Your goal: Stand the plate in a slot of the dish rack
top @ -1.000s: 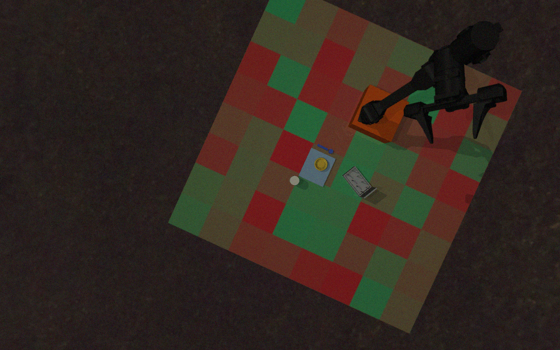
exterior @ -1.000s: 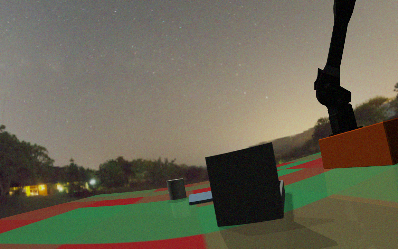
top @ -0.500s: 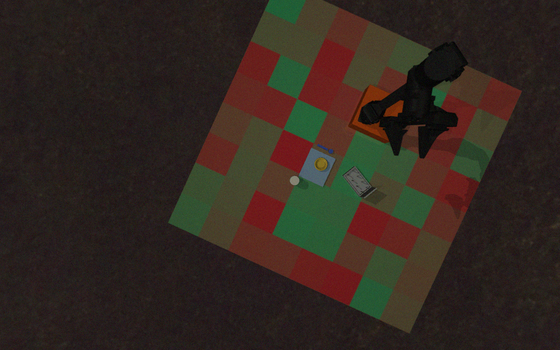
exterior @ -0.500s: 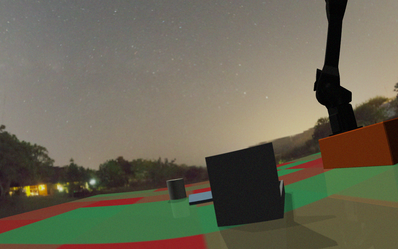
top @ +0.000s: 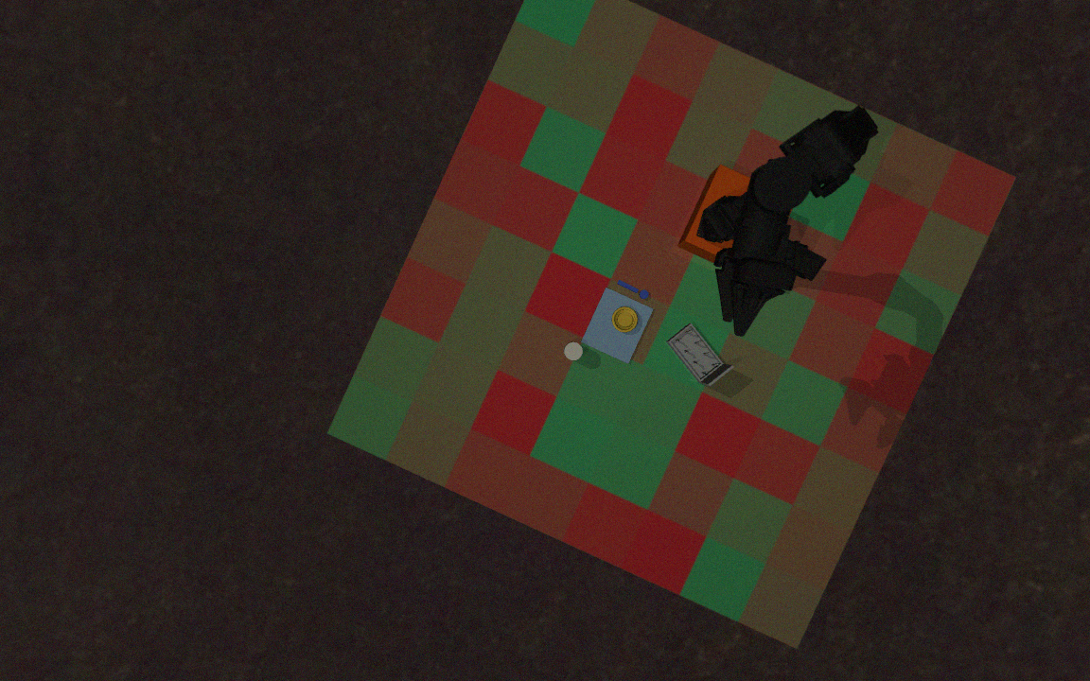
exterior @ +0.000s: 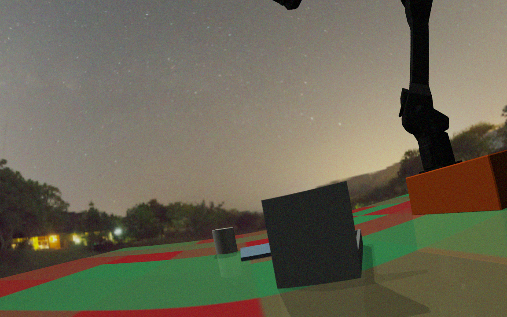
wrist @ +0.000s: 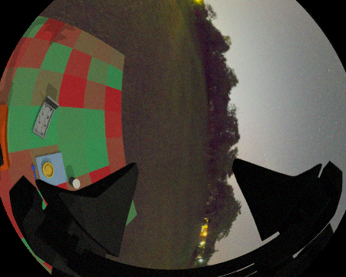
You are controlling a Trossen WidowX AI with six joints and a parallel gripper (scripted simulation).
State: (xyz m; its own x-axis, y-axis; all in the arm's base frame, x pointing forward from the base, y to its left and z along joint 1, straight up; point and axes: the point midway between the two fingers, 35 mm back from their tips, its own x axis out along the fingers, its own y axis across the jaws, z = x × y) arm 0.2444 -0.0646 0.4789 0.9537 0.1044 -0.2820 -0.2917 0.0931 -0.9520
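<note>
The plate is 530 mm below my gripper tip, 70 mm to the right of it and 10 mm behind it. The rest, counted from my gripper tip: light blue mat (540 mm below, 90 mm to the right, 10 mm ahead); dish rack (520 mm below, 120 mm to the left, 20 mm ahead); blue spoon (540 mm below, 90 mm behind, 60 mm to the right).
</note>
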